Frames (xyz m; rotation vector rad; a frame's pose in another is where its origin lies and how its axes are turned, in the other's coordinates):
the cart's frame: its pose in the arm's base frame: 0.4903 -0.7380 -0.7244 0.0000 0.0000 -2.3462
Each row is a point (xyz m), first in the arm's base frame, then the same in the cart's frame.
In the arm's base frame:
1: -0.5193 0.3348 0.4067
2: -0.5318 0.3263 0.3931
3: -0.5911 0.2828 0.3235
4: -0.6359 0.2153 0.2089
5: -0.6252 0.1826 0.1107
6: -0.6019 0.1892 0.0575
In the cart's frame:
1: -0.0594 -1.4720 1.1311
2: -0.0446 -1.4749 1.1175
3: 0.0280 -1.4868 1.0479
4: 0.1076 -1.4716 0.9333
5: 0.1234 -1.4410 0.8351
6: 0.1024 -1.4290 0.7819

